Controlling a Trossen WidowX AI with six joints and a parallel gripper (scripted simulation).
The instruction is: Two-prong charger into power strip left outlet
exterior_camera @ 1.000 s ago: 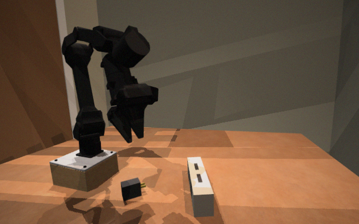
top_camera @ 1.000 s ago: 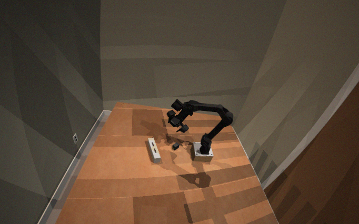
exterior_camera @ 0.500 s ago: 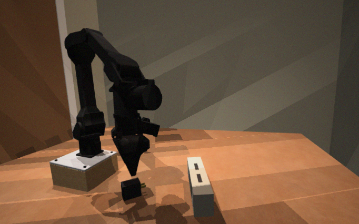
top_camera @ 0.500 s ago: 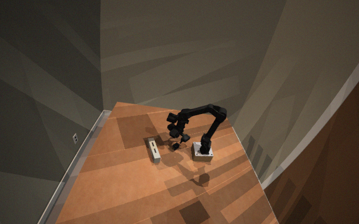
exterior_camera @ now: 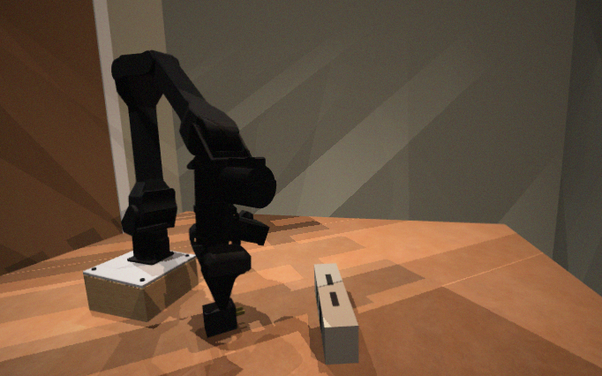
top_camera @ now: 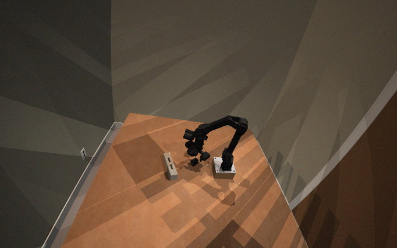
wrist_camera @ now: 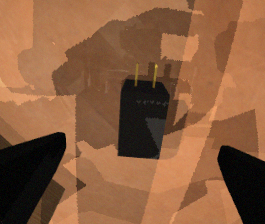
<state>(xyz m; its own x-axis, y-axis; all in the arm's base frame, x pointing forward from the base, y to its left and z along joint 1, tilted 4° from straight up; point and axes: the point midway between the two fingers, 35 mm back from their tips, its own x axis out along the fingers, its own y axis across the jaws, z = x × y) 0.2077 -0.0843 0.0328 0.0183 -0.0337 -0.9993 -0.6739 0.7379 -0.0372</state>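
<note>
My gripper tip is now 4 cm above the black two-prong charger, 1 cm to the right of it and 1 cm short of it.
</note>
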